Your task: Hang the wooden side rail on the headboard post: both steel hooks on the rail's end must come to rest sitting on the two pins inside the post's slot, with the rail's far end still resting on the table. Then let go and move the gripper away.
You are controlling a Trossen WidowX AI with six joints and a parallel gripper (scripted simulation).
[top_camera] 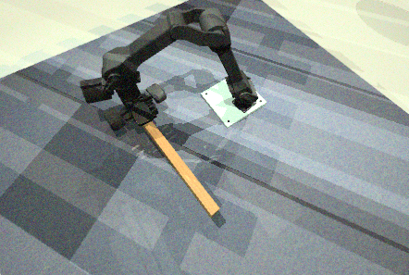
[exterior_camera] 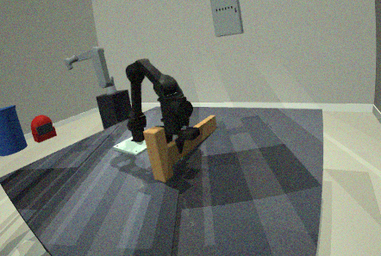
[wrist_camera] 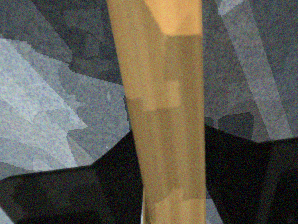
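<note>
The headboard post lies 10 mm behind my gripper tip, 100 mm to the right of it and 40 mm above it.
</note>
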